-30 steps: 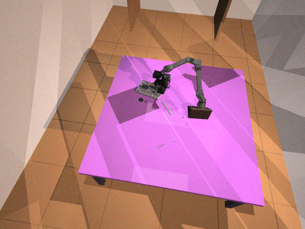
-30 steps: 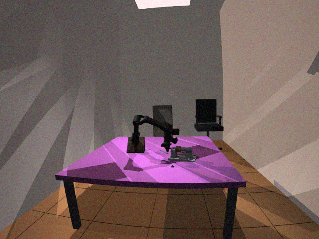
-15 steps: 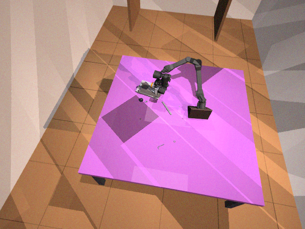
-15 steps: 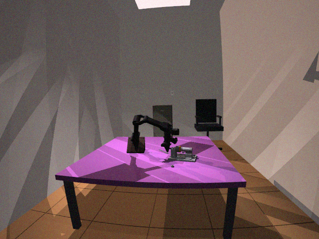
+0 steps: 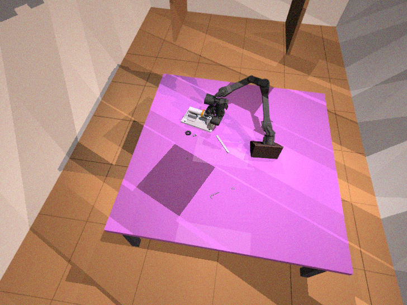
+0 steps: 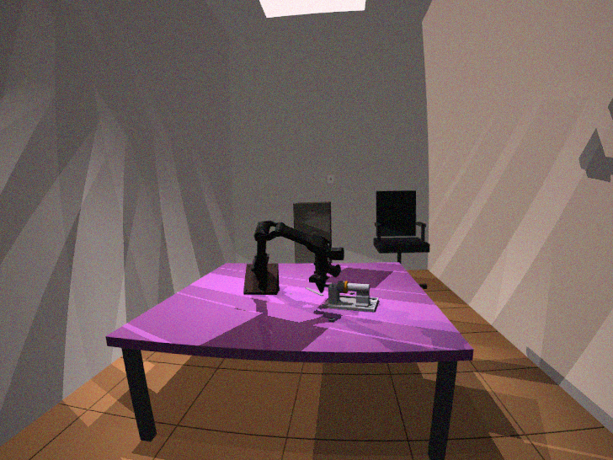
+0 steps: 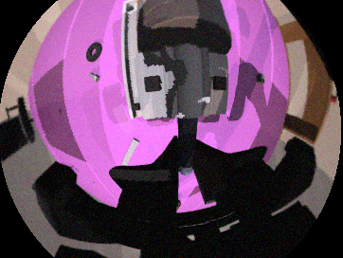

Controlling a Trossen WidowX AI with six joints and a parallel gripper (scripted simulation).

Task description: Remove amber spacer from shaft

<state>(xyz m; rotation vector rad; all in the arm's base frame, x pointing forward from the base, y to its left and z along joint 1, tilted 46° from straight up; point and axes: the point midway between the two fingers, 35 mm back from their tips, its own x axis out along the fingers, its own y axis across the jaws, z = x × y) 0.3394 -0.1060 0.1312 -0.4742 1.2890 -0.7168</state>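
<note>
The thin dark shaft is 7 cm ahead of my gripper tip, 2 cm to the right of it and 3 cm above it. From my gripper tip the other things lie so: grey support block 14 cm ahead, 3 cm to the right; then metal strip 5 cm behind, 15 cm to the left, 4 cm below; then amber spacer 11 cm ahead, 2 cm to the right, 3 cm above.
</note>
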